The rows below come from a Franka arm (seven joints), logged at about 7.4 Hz.
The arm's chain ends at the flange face. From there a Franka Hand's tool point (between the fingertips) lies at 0.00 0.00 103.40 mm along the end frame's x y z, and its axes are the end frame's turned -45 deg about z.
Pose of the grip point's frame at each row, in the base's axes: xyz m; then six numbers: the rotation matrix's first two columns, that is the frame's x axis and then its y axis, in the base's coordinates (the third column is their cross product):
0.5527 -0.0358 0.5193 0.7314 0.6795 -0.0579 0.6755 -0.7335 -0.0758
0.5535 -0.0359 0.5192 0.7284 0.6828 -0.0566 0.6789 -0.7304 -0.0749
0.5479 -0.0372 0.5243 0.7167 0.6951 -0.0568 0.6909 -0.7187 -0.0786
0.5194 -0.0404 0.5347 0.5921 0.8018 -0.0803 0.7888 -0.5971 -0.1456
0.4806 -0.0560 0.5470 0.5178 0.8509 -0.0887 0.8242 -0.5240 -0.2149
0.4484 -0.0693 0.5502 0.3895 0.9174 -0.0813 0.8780 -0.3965 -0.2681
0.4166 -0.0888 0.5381 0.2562 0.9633 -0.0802 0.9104 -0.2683 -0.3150
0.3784 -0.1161 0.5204 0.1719 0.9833 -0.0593 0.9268 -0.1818 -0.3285
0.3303 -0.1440 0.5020 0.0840 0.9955 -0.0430 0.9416 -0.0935 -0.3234
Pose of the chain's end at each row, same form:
0.5624 -0.0375 0.6222 0.9948 -0.0382 -0.0945 -0.0395 -0.9991 -0.0127
0.5631 -0.0376 0.6221 0.9951 -0.0337 -0.0930 -0.0350 -0.9993 -0.0129
0.5578 -0.0390 0.6272 0.9953 -0.0167 -0.0957 -0.0182 -0.9997 -0.0154
0.5364 -0.0428 0.6367 0.9764 0.1447 -0.1597 0.1391 -0.9892 -0.0462
0.5043 -0.0599 0.6476 0.9489 0.2312 -0.2147 0.2167 -0.9722 -0.0892
0.4772 -0.0727 0.6495 0.8963 0.3683 -0.2471 0.3454 -0.9291 -0.1321
0.4502 -0.0896 0.6359 0.8249 0.4914 -0.2794 0.4626 -0.8709 -0.1660
0.4129 -0.1163 0.6179 0.7769 0.5667 -0.2742 0.5338 -0.8239 -0.1904
0.3640 -0.1426 0.5997 0.7252 0.6378 -0.2591 0.6064 -0.7700 -0.1983

